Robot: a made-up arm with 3 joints. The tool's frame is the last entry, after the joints. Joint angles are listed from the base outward. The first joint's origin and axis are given. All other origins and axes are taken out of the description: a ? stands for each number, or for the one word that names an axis. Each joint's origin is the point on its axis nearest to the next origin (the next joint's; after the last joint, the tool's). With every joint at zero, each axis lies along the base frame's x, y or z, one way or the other. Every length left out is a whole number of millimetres.
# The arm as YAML. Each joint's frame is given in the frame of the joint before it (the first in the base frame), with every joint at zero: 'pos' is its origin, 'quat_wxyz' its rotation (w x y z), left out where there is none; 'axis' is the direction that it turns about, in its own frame. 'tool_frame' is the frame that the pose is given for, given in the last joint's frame.
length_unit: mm
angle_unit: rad
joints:
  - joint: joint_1
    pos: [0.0, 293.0, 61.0]
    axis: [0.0, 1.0, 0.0]
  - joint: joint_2
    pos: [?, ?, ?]
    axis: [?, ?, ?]
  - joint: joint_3
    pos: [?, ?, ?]
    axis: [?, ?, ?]
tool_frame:
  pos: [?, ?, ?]
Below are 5 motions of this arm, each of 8 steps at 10 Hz.
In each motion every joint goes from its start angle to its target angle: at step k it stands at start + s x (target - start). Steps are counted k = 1, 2, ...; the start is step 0. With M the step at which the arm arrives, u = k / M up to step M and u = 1 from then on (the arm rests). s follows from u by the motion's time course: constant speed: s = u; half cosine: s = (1 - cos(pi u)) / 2; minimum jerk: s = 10 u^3 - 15 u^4 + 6 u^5.
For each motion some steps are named. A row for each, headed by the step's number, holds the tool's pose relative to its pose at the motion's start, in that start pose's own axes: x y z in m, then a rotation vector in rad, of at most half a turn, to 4 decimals.
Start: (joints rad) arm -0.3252 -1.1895 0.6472
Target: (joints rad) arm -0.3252 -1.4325 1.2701
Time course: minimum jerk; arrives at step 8
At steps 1, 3, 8:
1: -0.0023 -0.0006 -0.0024 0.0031 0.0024 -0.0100
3: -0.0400 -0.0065 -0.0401 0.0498 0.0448 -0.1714
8: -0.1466 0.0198 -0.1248 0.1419 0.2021 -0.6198

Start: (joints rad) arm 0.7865 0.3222 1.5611
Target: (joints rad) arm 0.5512 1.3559 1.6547
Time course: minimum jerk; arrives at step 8
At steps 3, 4, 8:
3: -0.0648 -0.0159 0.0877 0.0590 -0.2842 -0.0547
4: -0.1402 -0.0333 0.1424 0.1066 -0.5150 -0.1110
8: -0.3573 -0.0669 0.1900 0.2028 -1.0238 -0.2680

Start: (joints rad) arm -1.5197 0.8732 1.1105
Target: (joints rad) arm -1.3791 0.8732 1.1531
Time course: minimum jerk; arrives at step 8
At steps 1, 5, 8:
1: 0.0009 0.0005 0.0006 -0.0013 0.0006 0.0010
5: 0.0381 0.0245 0.0251 -0.0591 0.0282 0.0472
8: 0.0522 0.0348 0.0340 -0.0817 0.0384 0.0652

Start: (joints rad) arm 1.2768 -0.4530 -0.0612
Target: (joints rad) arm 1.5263 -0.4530 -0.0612
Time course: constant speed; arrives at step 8
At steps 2, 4, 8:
2: -0.0158 0.0050 0.0083 0.0034 0.0560 -0.0273
4: -0.0310 0.0104 0.0174 0.0069 0.1120 -0.0546
8: -0.0593 0.0223 0.0383 0.0137 0.2239 -0.1092

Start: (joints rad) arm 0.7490 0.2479 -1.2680
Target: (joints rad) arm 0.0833 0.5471 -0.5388
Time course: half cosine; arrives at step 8
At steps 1, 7, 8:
1: -0.0073 0.0031 0.0067 -0.0269 0.0032 -0.0341
7: -0.1551 0.2425 0.0893 -0.6630 -0.1454 -0.9206
8: -0.1581 0.2574 0.0866 -0.6875 -0.1610 -0.9584

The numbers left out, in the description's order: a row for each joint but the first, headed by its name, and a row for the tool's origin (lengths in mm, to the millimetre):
joint_2: xyz -186.0 0.0 -79.0, axis -1.0 0.0 0.0
joint_3: xyz 0.0 -400.0 113.0, axis 0.0 0.0 -1.0
tool: xyz 31.0 -254.0 0.0

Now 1 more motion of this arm.
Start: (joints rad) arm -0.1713 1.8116 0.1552
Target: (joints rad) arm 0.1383 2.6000 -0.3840
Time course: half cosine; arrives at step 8
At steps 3, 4, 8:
3: 0.0792 0.0493 0.1512 -0.2407 -0.0515 0.2552
4: 0.1132 0.1043 0.2370 -0.3944 -0.0745 0.4071
8: 0.1338 0.3088 0.4063 -0.8172 -0.1003 0.7649

